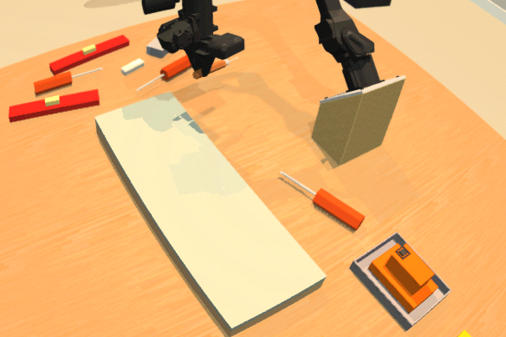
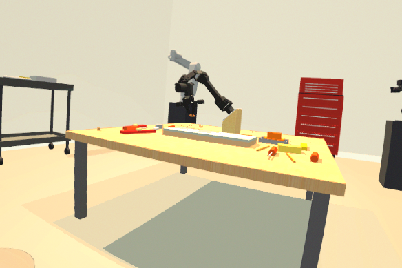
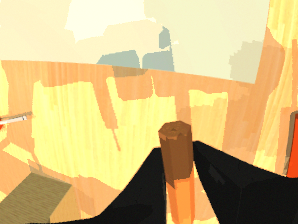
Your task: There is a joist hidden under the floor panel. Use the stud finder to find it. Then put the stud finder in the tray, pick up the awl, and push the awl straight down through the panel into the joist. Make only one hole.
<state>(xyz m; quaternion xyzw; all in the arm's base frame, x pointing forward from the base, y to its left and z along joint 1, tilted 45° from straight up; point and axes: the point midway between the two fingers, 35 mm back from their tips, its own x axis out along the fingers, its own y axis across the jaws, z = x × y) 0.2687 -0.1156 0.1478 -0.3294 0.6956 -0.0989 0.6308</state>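
My gripper tip is now 5 cm past the awl and 2 cm to the left of it. Also, from my gripper tip: indicator window (13 cm behind, 49 cm to the left, 5 cm below); white block (7 cm ahead, 24 cm to the right, 11 cm below); grey block (3 cm behind, 29 cm to the right, 10 cm below).
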